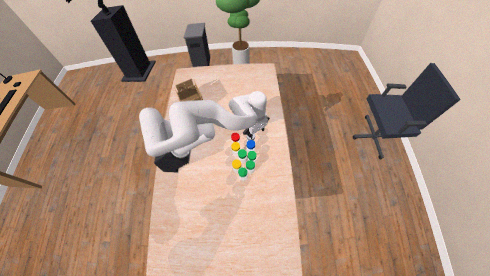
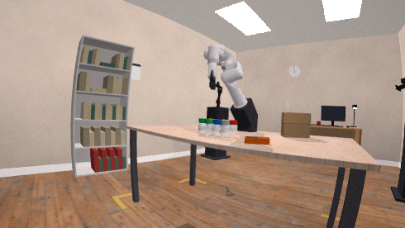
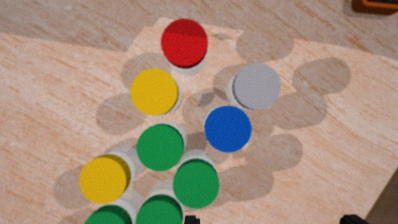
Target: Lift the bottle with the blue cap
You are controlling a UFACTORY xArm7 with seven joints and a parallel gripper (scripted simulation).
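My gripper is now 270 mm above the blue-capped bottle, 30 mm to the right of it and 30 mm past it. Also, from my hand: red-capped bottle: 270 mm below, 130 mm behind, 80 mm to the left; grey-capped bottle: 270 mm below, 90 mm to the left, 40 mm behind.
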